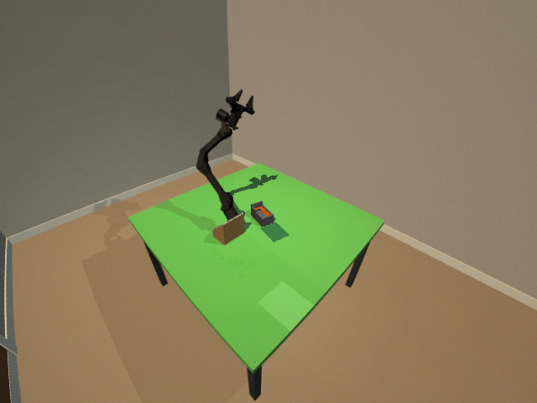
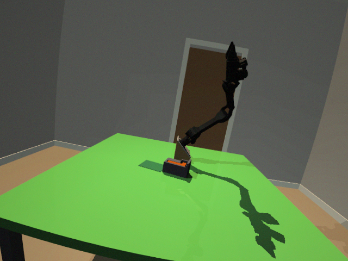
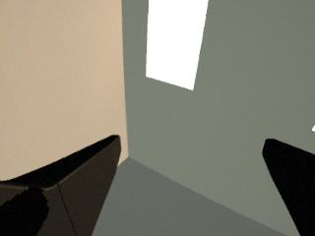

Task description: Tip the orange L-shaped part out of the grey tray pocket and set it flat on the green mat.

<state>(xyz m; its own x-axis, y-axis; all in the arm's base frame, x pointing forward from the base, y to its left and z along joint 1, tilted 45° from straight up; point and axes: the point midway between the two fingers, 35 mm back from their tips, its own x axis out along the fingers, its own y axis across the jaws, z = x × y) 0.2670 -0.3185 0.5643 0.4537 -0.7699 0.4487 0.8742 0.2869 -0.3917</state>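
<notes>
The orange L-shaped part is 4 cm behind my gripper tip, 16 cm to the right of it and 74 cm below it. The rest, counted from my gripper tip: dark green mat (7 cm behind, 33 cm to the right, 80 cm below).
</notes>
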